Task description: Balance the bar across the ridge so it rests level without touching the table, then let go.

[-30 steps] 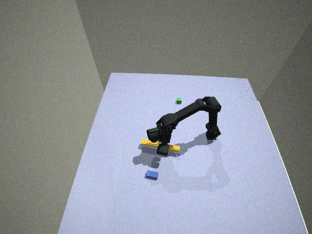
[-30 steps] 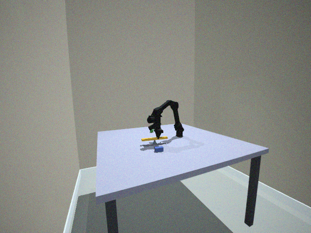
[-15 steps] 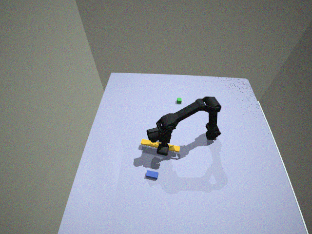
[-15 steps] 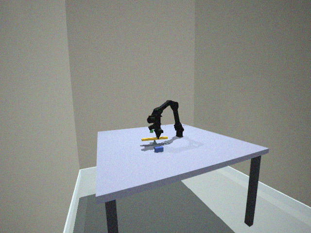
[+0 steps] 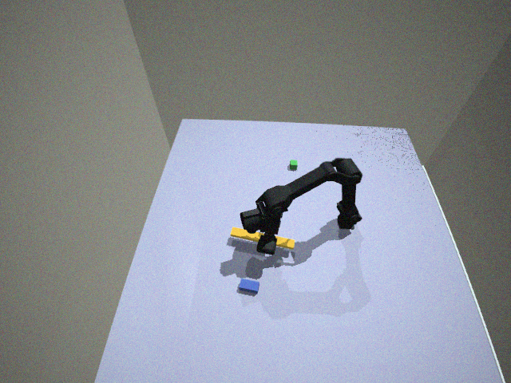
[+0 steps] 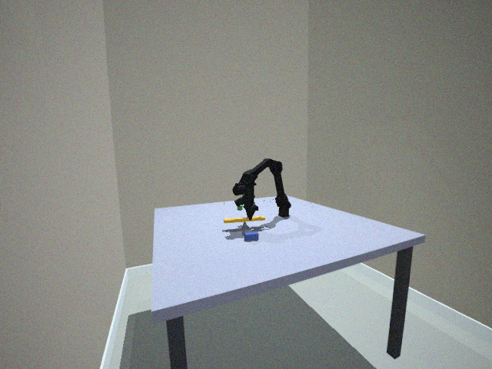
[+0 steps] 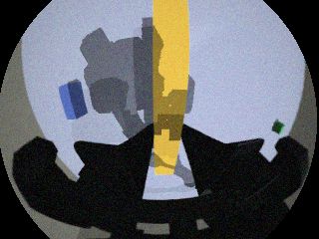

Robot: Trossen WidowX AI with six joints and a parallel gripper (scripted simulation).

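My gripper tip is 30 mm short of the bar. The rest, counted from my gripper tip: small green cube: 430 mm to the right, 110 mm behind, 30 mm below; blue block: 170 mm to the left, 70 mm ahead, 30 mm below.
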